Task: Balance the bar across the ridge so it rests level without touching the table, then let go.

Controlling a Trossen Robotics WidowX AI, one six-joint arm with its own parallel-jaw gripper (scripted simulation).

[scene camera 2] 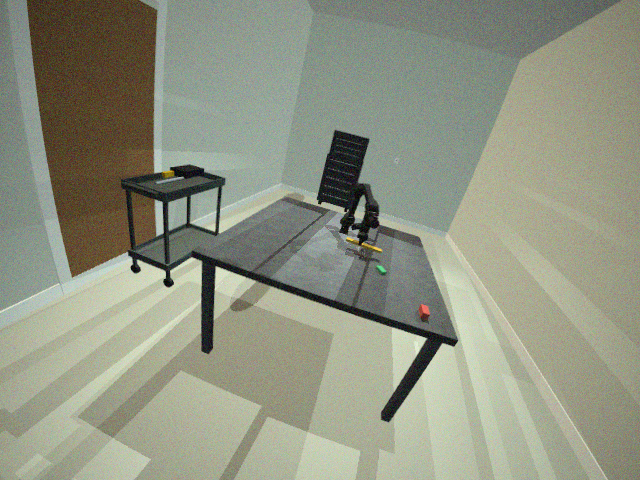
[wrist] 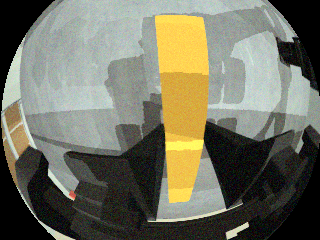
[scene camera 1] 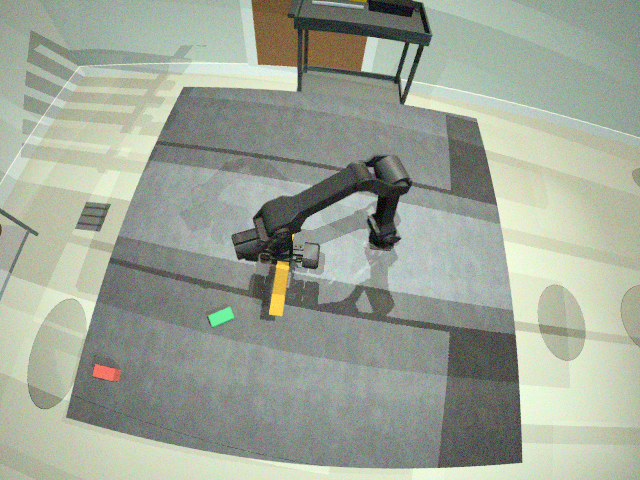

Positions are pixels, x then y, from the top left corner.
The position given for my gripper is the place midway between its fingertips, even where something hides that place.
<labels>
My gripper (scene camera 1: 283,263) holds a bar (scene camera 1: 282,268).
</labels>
